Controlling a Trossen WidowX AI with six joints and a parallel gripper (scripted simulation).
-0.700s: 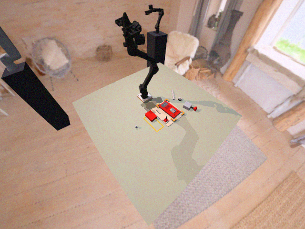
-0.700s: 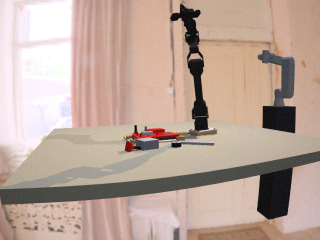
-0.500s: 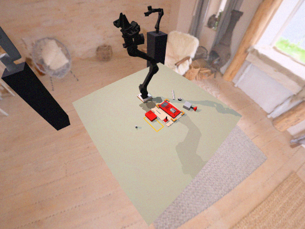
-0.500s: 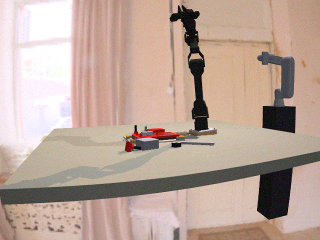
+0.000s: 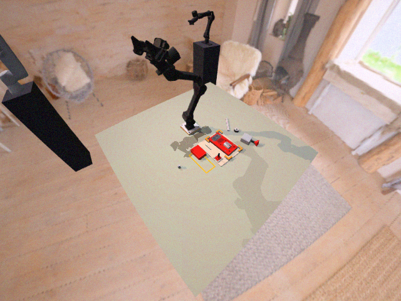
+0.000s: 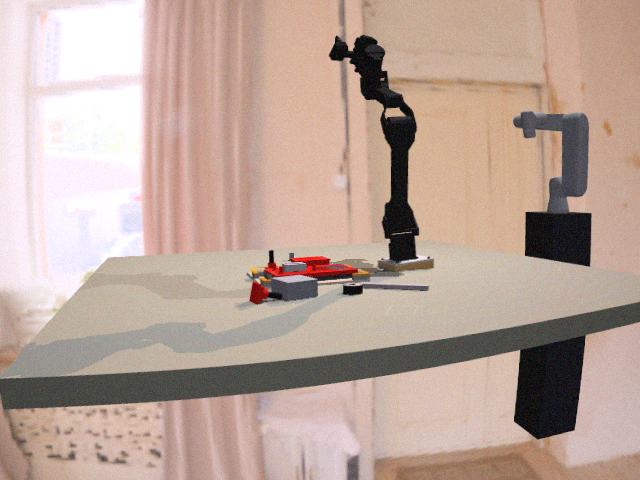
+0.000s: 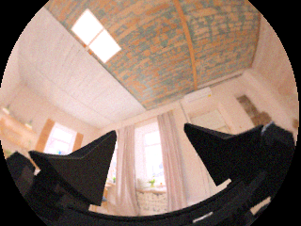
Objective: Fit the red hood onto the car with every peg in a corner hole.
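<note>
My gripper tip is 17 cm short of the red hood, 19 cm to the right of it and 70 cm above it. Round my gripper tip: grey engine block (24 cm ahead, 40 cm to the left, 69 cm below); grey bit (20 cm ahead, 2 cm to the left, 71 cm below); grey bar (5 cm ahead, 57 cm to the left, 71 cm below).
</note>
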